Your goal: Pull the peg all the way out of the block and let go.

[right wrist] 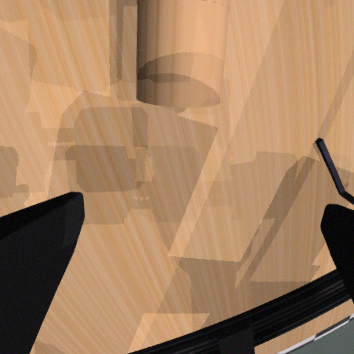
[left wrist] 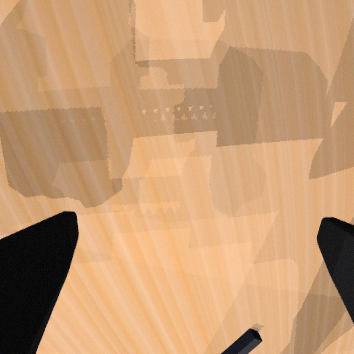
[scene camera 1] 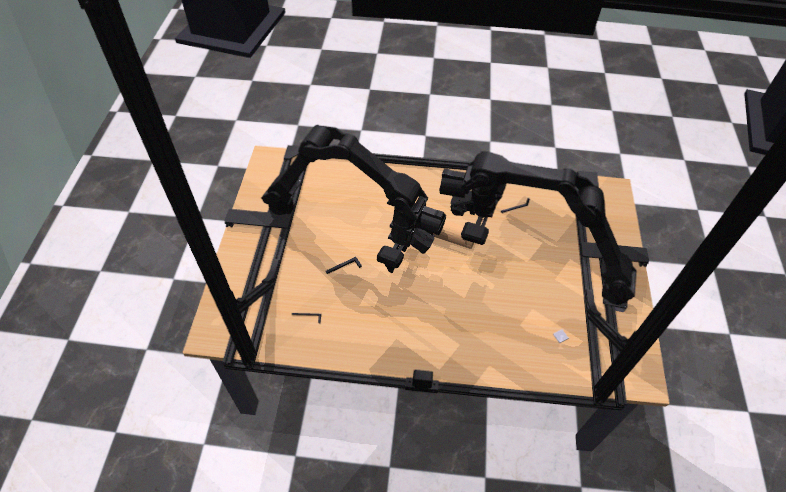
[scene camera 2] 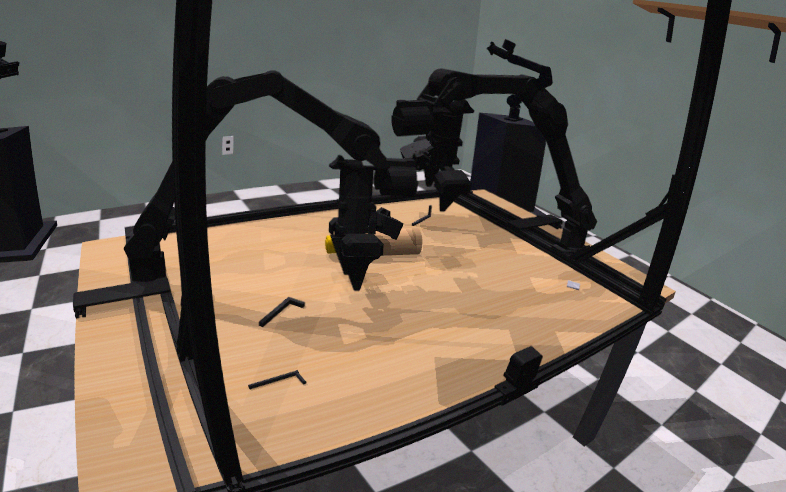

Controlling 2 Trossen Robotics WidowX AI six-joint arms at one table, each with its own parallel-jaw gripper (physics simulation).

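Places are measured from the left arm's base along level axes (x up, y ahead, z left), in millimetres.
Pixels of known places: left gripper, between the fingertips: (left wrist: 202, 227) (scene camera 2: 351, 282); right gripper, between the fingertips: (right wrist: 207, 211) (scene camera 1: 484, 223) (scene camera 2: 435, 198); left arm's base, origin of its link: (scene camera 1: 281, 208) (scene camera 2: 148, 277); right arm's base, origin of its link: (scene camera 1: 614, 296) (scene camera 2: 572, 245).
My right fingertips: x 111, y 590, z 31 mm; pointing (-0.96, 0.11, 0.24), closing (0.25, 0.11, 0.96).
Observation:
Ahead of a thing's pixels: the offset from my right fingertips to its top centre. "spot": to the spot under its first point.
A tan wooden cylinder {dx -75, dy -79, dz +23 mm} (scene camera 1: 458, 237) (scene camera 2: 403, 240) (right wrist: 182, 40) lies on its side between the arms. A yellow part (scene camera 2: 330, 243) shows past the left gripper in scene camera 2. The left arm hides the stretch between them, so I cannot tell which is the peg or whether they are joined. My left gripper (scene camera 1: 397, 248) (scene camera 2: 355, 271) (left wrist: 202, 227) is open and empty, above the table in front of the cylinder. My right gripper (scene camera 1: 478, 223) (scene camera 2: 437, 194) (right wrist: 207, 211) is open and empty, above the table past the cylinder's end.
Black L-shaped keys lie at the left (scene camera 1: 343, 265) (scene camera 2: 279, 312), front left (scene camera 1: 307, 314) (scene camera 2: 273, 380) and back right (scene camera 1: 515, 206) (right wrist: 330, 167). A small pale tile {dx -128, dy +261, dz -204 mm} (scene camera 1: 560, 335) (scene camera 2: 573, 284) lies at the right. A black box {spot: dx -76, dy -52, dz -441 mm} (scene camera 1: 422, 378) (scene camera 2: 523, 366) sits on the front rail.

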